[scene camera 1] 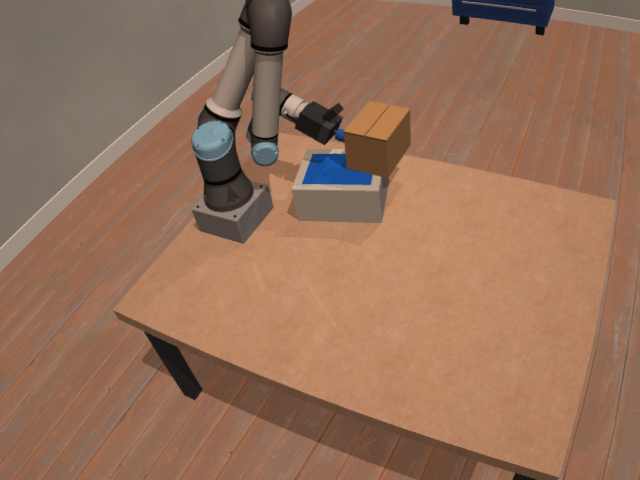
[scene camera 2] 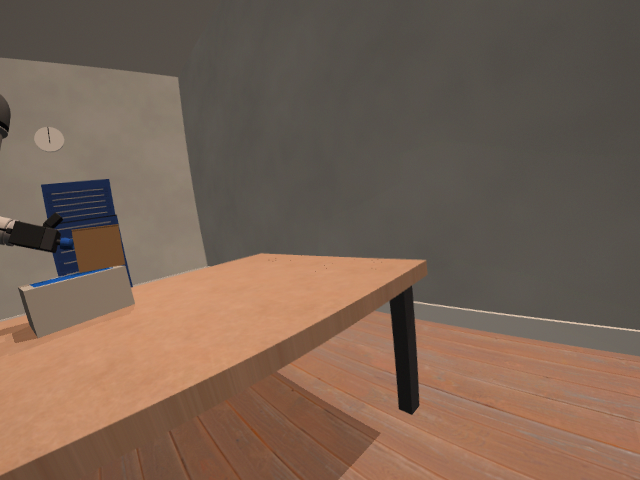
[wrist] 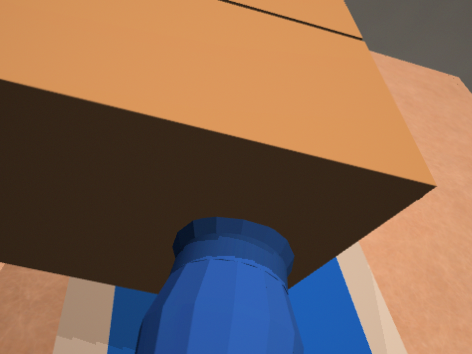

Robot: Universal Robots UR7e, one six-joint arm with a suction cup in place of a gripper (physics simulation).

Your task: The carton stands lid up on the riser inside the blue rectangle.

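Where they show: hand at its tool point: (scene camera 1: pixel 348 139) (scene camera 2: pixel 74 245) (wrist: pixel 228 258); arm's base at its link origin: (scene camera 1: pixel 229 195).
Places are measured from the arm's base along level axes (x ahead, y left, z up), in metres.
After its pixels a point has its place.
Observation:
The brown carton (scene camera 1: pixel 368 150) @[x 0.408, y 0.132, z 0.113 m] (scene camera 2: pixel 99 249) @[x 0.398, y 0.133, z 0.091 m] (wrist: pixel 200 112) @[x 0.347, y 0.185, z 0.163 m] is upright, its seamed lid facing up, at the right part of the beige riser (scene camera 1: pixel 338 204) @[x 0.331, y 0.044, z -0.023 m] (scene camera 2: pixel 82 305) @[x 0.314, y 0.042, z -0.046 m] (wrist: pixel 84 307) @[x 0.332, y 0.236, z 0.030 m]. In scene camera 1 its near right corner reaches past the blue rectangle (scene camera 1: pixel 333 174) @[x 0.300, y 0.111, z 0.030 m] (scene camera 2: pixel 67 277) @[x 0.299, y 0.129, z 0.030 m] (wrist: pixel 327 310) @[x 0.335, y 0.091, z 0.030 m] and the riser's right rim. Its underside is hidden, so full contact with the riser cannot be told. My blue suction cup (scene camera 1: pixel 340 135) (scene camera 2: pixel 66 243) (wrist: pixel 232 232) is open, with its mouth at the carton's shaded side face, close to or touching it.
The riser stands near the back edge of the brown table (scene camera 1: pixel 413 310) @[x 0.615, y -0.231, z -0.090 m] (scene camera 2: pixel 232 310) @[x 0.568, y -0.321, z -0.090 m], beside the arm's grey base (scene camera 1: pixel 232 219) @[x 0.061, y -0.097, z -0.001 m]. A blue cabinet (scene camera 1: pixel 501 11) (scene camera 2: pixel 80 198) stands on the floor beyond the table.

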